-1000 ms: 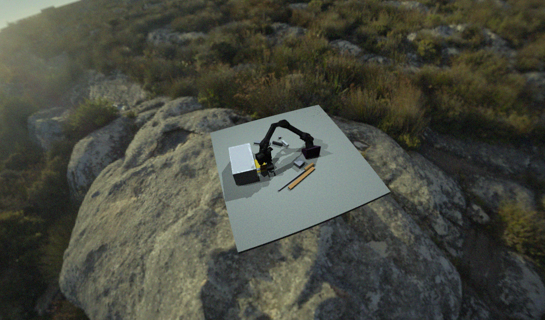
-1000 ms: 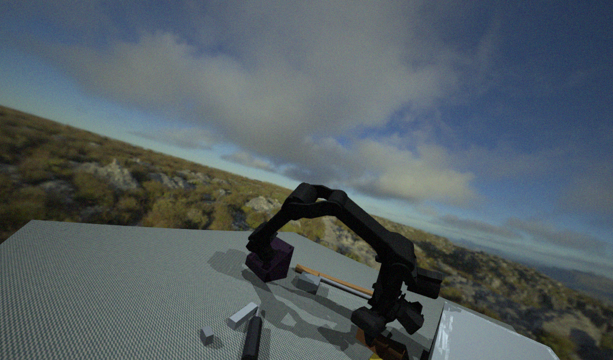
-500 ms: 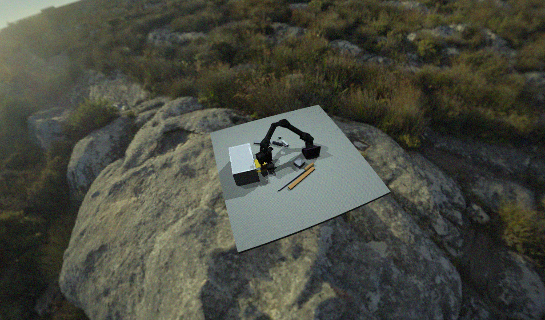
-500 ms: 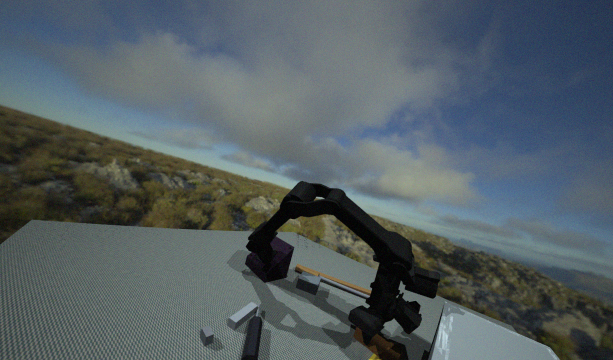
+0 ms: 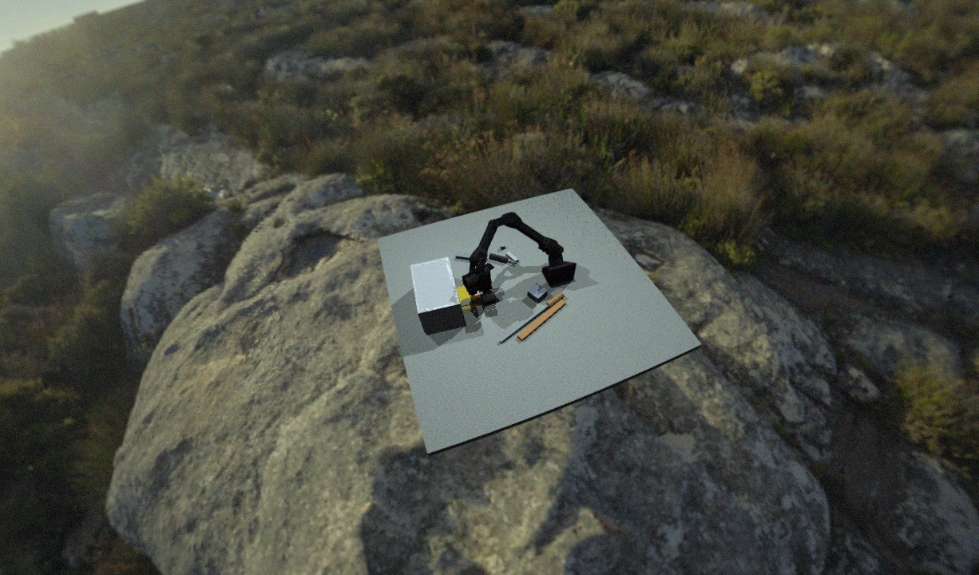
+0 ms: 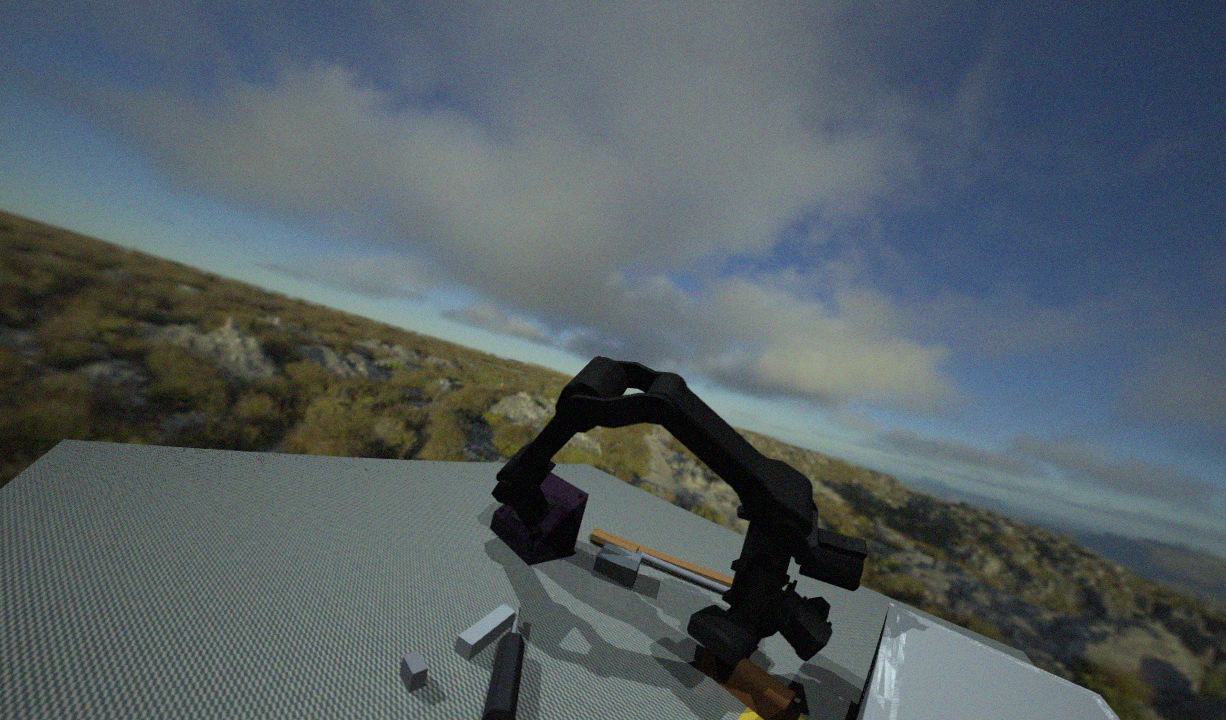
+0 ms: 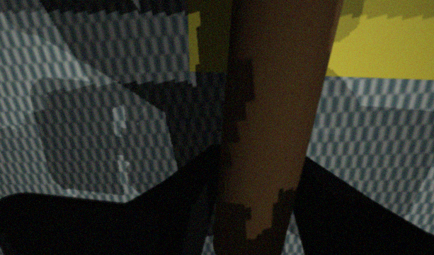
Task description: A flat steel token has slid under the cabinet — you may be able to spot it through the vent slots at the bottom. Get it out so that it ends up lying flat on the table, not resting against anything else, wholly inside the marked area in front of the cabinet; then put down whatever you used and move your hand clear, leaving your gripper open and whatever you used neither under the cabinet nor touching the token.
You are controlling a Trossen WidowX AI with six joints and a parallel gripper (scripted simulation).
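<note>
Now: gripper tip 240 mm past the grey block, 80 mm to the right of it and 10 mm below it. From my gripper tip the other things lie so: grey bar: 230 mm behind, 200 mm to the right; then small grey cube: 220 mm behind, 290 mm to the right; then wooden stick: 190 mm behind, 220 mm to the left.
</note>
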